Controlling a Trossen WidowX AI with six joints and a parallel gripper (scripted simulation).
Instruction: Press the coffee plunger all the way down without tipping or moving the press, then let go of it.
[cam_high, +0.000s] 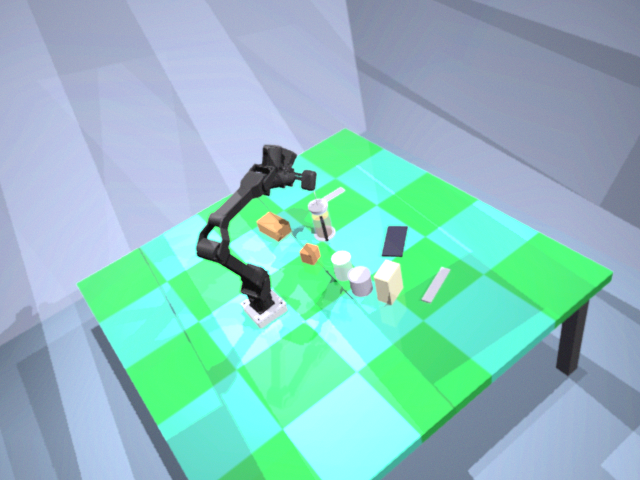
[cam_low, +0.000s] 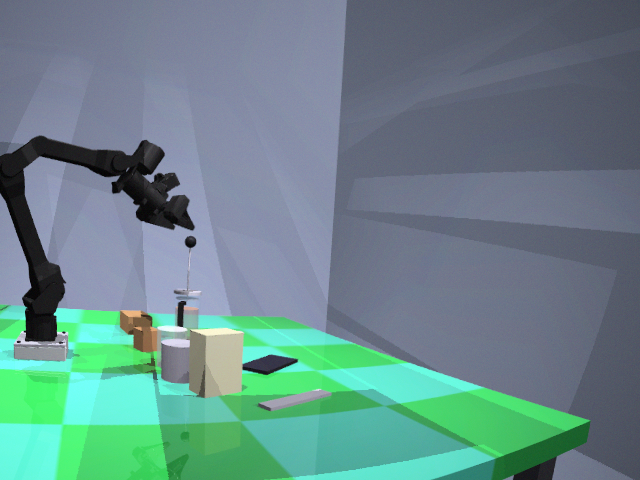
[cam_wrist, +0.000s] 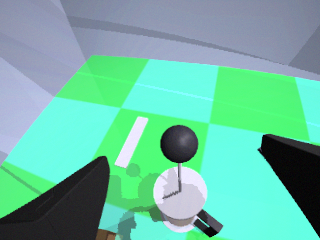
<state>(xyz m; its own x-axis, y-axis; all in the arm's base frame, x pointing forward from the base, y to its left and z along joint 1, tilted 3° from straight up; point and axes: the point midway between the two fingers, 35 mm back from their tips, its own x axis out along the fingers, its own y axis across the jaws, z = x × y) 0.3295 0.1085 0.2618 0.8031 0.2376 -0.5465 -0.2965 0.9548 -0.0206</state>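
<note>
The coffee press lies 160 mm below my gripper tip, 20 mm ahead of it and 10 mm to the right of it. Also, from my gripper tip: small brown cube: 270 mm below, 90 mm behind, 50 mm to the right; tan block: 270 mm below, 180 mm to the left, 80 mm behind; grey cylinder: 290 mm to the right, 260 mm below, 80 mm behind.
</note>
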